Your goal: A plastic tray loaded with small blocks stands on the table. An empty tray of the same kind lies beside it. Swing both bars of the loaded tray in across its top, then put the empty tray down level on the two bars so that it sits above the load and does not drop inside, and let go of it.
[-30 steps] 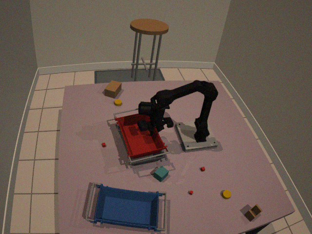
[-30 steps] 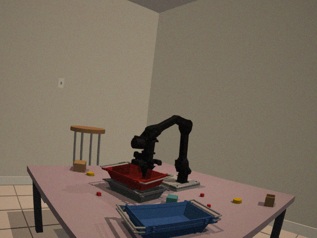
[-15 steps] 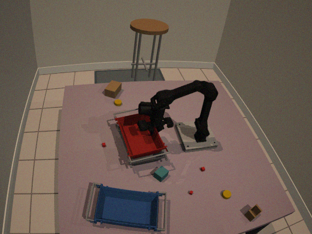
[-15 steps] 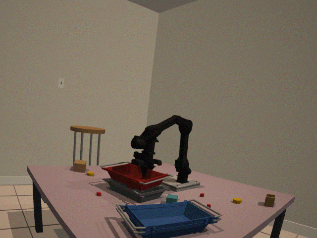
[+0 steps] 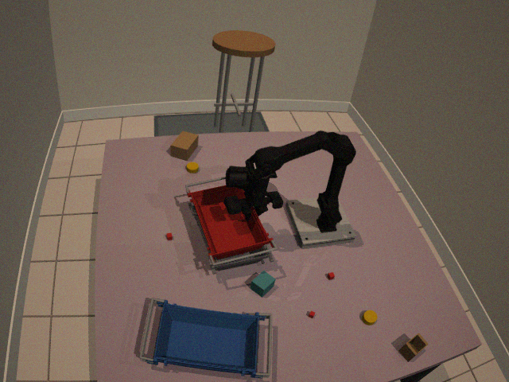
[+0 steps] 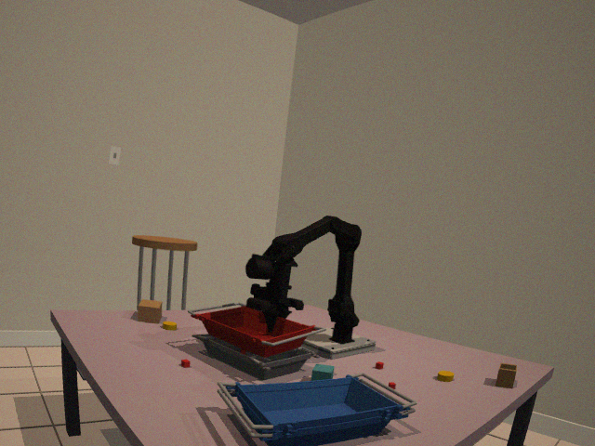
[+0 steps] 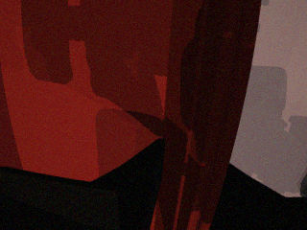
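Now: gripper tip 8 cm short of the red tray, 1 cm to the right of it and 3 cm below it. The rest, counted from my gripper tip: teal cube: 1 cm behind, 22 cm to the left, 7 cm below; small brown box: 45 cm behind, 57 cm to the left, 7 cm below; tan box: 19 cm ahead, 51 cm to the right, 6 cm below.
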